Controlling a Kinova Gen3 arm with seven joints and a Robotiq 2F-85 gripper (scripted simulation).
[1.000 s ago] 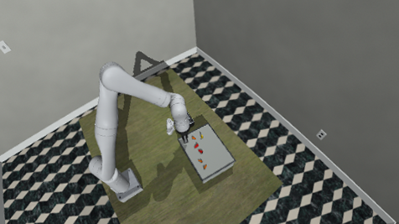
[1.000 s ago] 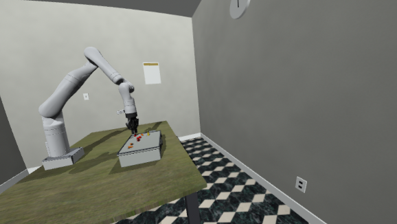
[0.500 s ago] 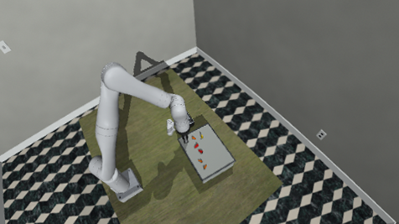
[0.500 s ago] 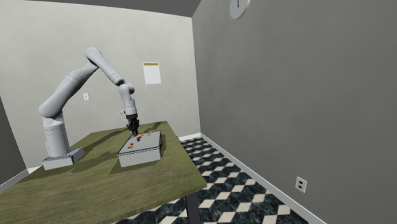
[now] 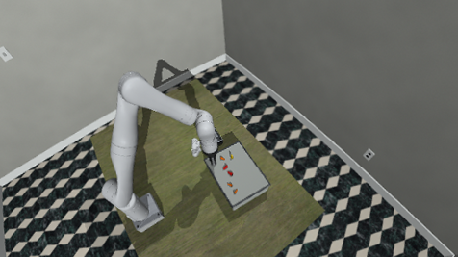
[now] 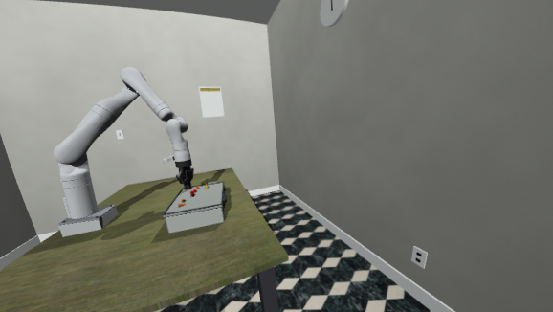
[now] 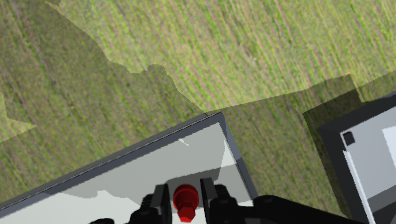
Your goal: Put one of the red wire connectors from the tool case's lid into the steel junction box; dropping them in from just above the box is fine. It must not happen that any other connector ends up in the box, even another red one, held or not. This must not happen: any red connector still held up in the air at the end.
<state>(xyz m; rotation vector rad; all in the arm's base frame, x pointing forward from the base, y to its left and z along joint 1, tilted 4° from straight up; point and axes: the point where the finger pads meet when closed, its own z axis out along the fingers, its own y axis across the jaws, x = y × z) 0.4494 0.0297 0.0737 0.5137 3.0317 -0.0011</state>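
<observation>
My gripper is now 90 mm short of the yellow connector, 30 mm to the left of it and 10 mm above it. The rest, counted from my hand: tool case 70 mm ahead, 110 mm to the right, 40 mm below.
</observation>
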